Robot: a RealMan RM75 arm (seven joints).
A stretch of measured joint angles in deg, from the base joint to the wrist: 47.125 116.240 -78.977 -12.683 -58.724 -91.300 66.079; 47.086 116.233 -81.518 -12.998 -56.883 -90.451 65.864; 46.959 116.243 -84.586 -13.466 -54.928 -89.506 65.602; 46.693 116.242 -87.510 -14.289 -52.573 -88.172 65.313; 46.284 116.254 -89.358 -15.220 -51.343 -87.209 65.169; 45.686 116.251 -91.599 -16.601 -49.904 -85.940 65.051; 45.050 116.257 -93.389 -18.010 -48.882 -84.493 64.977; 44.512 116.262 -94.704 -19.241 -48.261 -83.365 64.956; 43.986 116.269 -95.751 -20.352 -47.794 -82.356 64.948; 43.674 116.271 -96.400 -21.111 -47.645 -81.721 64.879; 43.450 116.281 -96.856 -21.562 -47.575 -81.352 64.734; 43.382 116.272 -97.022 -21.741 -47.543 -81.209 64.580; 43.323 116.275 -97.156 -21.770 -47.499 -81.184 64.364; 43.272 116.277 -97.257 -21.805 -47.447 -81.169 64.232; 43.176 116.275 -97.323 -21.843 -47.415 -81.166 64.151; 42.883 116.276 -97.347 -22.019 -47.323 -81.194 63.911; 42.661 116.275 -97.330 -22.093 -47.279 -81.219 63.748; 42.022 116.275 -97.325 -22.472 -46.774 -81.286 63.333; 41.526 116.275 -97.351 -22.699 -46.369 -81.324 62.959; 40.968 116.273 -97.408 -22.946 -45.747 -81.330 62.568; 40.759 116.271 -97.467 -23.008 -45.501 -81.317 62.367
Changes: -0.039 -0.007 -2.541 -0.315 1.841 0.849 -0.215; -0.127 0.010 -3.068 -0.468 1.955 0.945 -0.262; -0.266 -0.001 -2.924 -0.823 2.355 1.334 -0.289; -0.409 0.012 -1.848 -0.931 1.230 0.963 -0.144; -0.598 -0.003 -2.241 -1.381 1.439 1.269 -0.118; -0.636 0.006 -1.790 -1.409 1.022 1.447 -0.074; -0.538 0.005 -1.315 -1.231 0.621 1.128 -0.021; -0.526 0.007 -1.047 -1.111 0.467 1.009 -0.008; -0.312 0.002 -0.649 -0.759 0.149 0.635 -0.069; -0.224 0.010 -0.456 -0.451 0.070 0.369 -0.145; -0.068 -0.009 -0.166 -0.179 0.032 0.143 -0.154; -0.059 0.003 -0.134 -0.029 0.044 0.025 -0.216; -0.051 0.002 -0.101 -0.035 0.052 0.015 -0.132; -0.096 -0.002 -0.066 -0.038 0.032 0.003 -0.081; -0.293 0.001 -0.024 -0.176 0.092 -0.028 -0.240; -0.222 -0.001 0.017 -0.074 0.044 -0.025 -0.163; -0.639 0.000 0.005 -0.379 0.505 -0.067 -0.415; -0.496 0.000 -0.026 -0.227 0.405 -0.038 -0.374; -0.558 -0.002 -0.057 -0.247 0.622 -0.006 -0.391; -0.209 -0.002 -0.059 -0.062 0.246 0.013 -0.201
